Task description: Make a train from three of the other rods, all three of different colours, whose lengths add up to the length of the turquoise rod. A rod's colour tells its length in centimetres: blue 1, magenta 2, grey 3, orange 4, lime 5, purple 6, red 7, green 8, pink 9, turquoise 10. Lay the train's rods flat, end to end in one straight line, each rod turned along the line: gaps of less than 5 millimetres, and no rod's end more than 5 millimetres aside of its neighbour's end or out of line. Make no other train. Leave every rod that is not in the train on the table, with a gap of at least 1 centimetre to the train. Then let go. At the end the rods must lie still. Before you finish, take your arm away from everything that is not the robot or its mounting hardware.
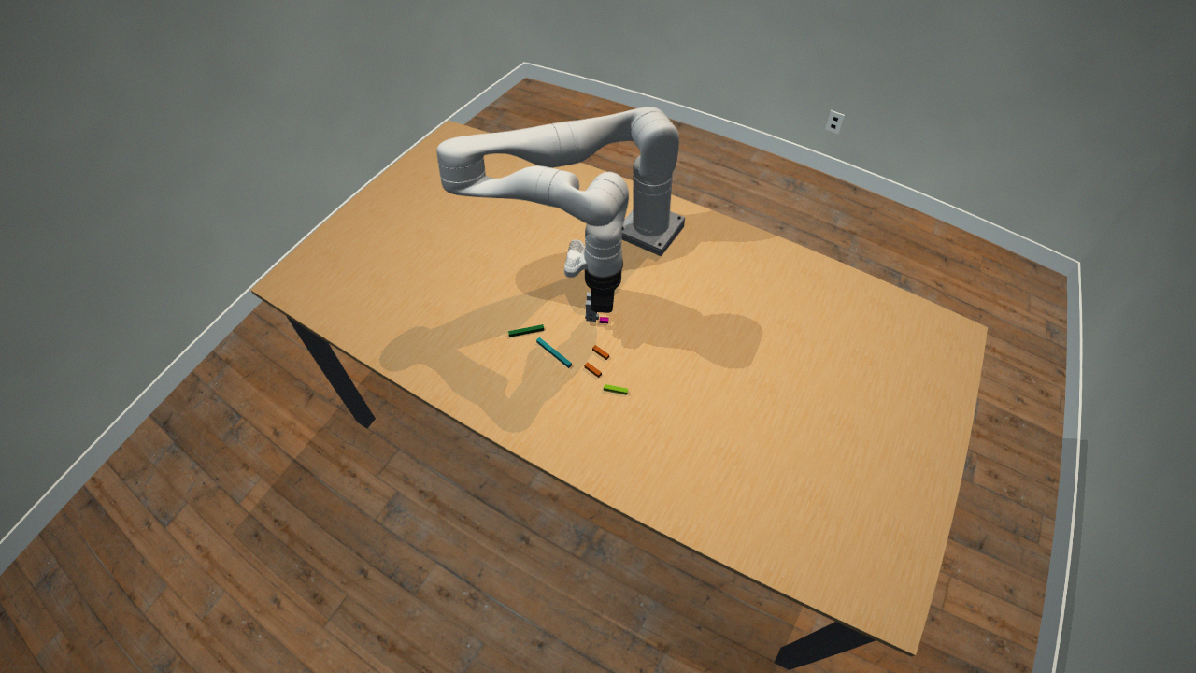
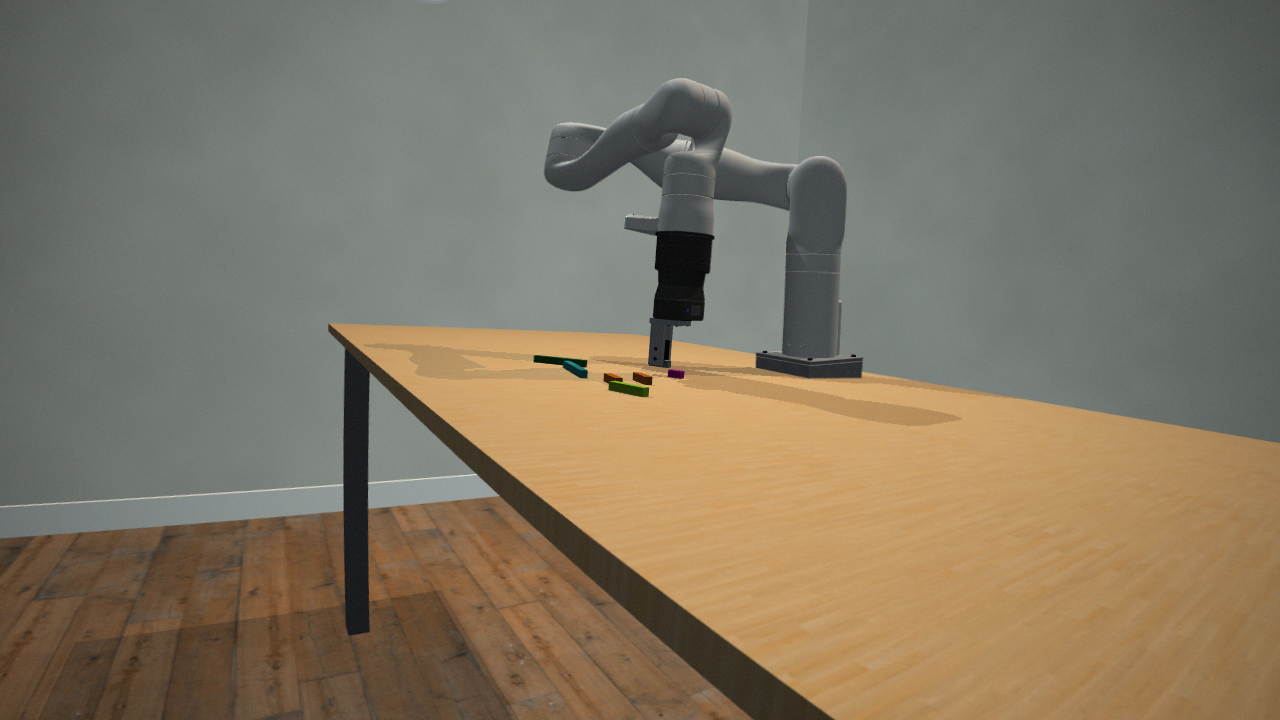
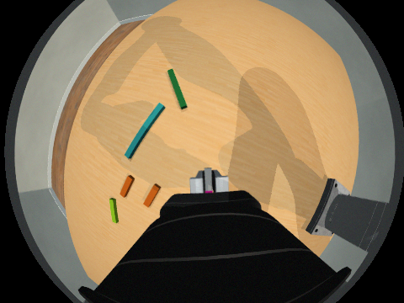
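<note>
My hand is 2 cm above the grey rod. The rest, counted from my hand: green rod: 9 cm ahead, 11 cm to the right, 3 cm below; then turquoise rod: 12 cm ahead, 3 cm to the right, 3 cm below; then magenta rod: 1 cm behind, 3 cm to the left, 3 cm below.
</note>
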